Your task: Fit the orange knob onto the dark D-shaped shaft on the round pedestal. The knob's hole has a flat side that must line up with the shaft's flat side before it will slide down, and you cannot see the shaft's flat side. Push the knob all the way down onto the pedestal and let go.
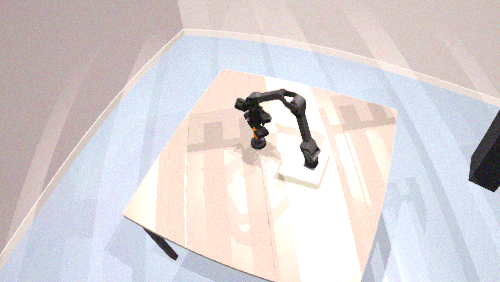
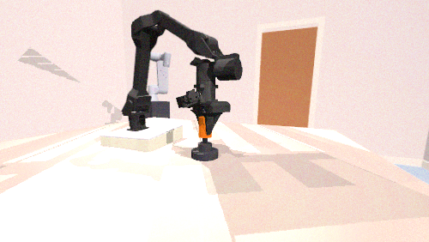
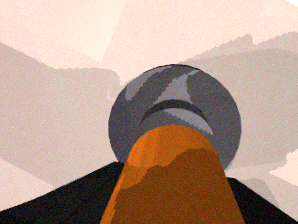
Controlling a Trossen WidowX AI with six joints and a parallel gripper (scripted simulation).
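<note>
The orange knob is 2 cm above my gripper tip. Also, from my gripper tip: pedestal 4 cm below.
</note>
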